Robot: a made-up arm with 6 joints. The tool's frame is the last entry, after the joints.
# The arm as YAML. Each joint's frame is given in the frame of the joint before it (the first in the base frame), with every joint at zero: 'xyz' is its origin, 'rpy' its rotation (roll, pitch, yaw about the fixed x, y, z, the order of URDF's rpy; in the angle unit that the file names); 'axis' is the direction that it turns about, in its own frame. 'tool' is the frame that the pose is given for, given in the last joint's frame.
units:
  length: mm
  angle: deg
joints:
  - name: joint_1
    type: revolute
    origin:
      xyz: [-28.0, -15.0, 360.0]
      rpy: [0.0, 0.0, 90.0]
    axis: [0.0, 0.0, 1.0]
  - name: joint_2
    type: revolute
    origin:
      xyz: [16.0, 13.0, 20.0]
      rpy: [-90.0, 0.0, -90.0]
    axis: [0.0, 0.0, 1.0]
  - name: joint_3
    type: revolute
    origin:
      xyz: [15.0, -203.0, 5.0]
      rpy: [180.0, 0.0, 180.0]
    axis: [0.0, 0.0, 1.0]
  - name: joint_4
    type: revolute
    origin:
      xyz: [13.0, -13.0, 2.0]
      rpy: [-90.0, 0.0, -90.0]
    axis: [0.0, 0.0, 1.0]
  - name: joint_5
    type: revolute
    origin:
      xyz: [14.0, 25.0, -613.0]
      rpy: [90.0, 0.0, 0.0]
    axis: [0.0, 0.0, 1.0]
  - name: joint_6
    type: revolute
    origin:
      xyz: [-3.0, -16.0, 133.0]
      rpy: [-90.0, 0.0, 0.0]
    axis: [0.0, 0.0, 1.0]
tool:
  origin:
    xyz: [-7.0, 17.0, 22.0]
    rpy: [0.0, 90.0, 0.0]
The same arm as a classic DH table. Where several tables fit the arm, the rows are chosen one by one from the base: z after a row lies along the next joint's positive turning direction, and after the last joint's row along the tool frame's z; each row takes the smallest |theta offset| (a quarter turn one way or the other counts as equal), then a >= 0, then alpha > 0; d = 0 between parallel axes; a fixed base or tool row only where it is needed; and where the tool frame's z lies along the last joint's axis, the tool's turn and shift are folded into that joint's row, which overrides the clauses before.
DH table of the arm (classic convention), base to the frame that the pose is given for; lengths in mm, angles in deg. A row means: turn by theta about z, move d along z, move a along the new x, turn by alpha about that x. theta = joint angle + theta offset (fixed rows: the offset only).
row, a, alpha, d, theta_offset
base (fixed), -31.8, 0, 0, 28.18
joint_1, -13, -90, 380, -28.18
joint_2, 203.6, 180, 0, -85.77
joint_3, 13, -90, -19, 4.23
joint_4, 14, 90, -600, 0
joint_5, -3, -90, 108, 0
joint_6, 17, 90, 6, 90
tool (fixed), 0, 0, -7, -90

